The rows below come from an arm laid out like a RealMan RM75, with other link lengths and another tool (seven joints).
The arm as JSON. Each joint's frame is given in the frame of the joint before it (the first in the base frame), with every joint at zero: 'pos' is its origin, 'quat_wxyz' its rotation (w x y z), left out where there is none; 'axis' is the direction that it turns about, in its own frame. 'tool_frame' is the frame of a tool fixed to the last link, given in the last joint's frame.
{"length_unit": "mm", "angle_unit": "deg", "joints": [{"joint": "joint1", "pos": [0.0, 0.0, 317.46], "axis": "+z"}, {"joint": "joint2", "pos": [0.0, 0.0, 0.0], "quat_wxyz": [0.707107, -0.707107, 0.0, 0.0], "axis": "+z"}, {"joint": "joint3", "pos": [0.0, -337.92, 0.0], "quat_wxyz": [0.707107, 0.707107, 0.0, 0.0], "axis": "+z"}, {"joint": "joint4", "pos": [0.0, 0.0, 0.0], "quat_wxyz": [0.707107, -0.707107, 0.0, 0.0], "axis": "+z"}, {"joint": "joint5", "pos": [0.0, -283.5, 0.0], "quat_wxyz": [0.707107, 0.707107, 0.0, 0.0], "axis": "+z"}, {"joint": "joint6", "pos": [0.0, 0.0, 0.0], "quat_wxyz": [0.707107, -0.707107, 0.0, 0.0], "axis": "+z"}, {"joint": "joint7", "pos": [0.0, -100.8, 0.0], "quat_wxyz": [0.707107, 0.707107, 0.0, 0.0], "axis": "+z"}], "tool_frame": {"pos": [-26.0, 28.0, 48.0], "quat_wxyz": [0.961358, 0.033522, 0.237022, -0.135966]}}
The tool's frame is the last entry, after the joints.
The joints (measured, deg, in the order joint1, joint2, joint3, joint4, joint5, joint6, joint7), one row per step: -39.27 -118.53 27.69 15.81 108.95 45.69 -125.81; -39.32 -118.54 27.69 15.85 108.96 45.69 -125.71; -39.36 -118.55 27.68 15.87 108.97 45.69 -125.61; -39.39 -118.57 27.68 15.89 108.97 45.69 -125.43; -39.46 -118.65 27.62 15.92 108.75 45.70 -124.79; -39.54 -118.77 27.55 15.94 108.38 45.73 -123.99; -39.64 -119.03 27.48 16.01 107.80 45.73 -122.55; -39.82 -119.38 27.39 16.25 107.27 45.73 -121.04; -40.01 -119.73 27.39 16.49 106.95 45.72 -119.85; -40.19 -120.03 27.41 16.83 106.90 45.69 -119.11; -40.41 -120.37 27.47 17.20 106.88 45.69 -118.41; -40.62 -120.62 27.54 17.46 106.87 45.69 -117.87; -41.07 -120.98 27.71 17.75 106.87 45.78 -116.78; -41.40 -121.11 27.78 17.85 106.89 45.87 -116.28; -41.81 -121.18 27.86 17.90 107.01 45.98 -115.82
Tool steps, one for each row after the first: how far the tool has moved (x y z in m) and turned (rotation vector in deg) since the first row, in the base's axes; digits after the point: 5 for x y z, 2 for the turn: 0.00045 0.00038 0.00005 0.02 0.10 -0.13; 0.00079 0.00064 0.00001 0.02 0.18 -0.25; 0.00109 0.00076 -0.00018 0.03 0.31 -0.40; 0.00204 0.00115 -0.00068 0.18 0.55 -0.82; 0.00339 0.00155 -0.00148 0.40 0.76 -1.33; 0.00547 0.00181 -0.00342 0.73 1.25 -2.21; 0.00862 0.00276 -0.00547 1.11 1.84 -3.27; 0.01182 0.00350 -0.00788 1.31 2.39 -4.23; 0.01463 0.00448 -0.00949 1.42 2.90 -4.99; 0.01809 0.00555 -0.01148 1.47 3.39 -5.84; 0.02105 0.00655 -0.01306 1.49 3.77 -6.53; 0.02671 0.00832 -0.01611 1.38 4.51 -7.95; 0.03029 0.00982 -0.01734 1.32 4.83 -8.76; 0.03424 0.01172 -0.01837 1.18 5.21 -9.64
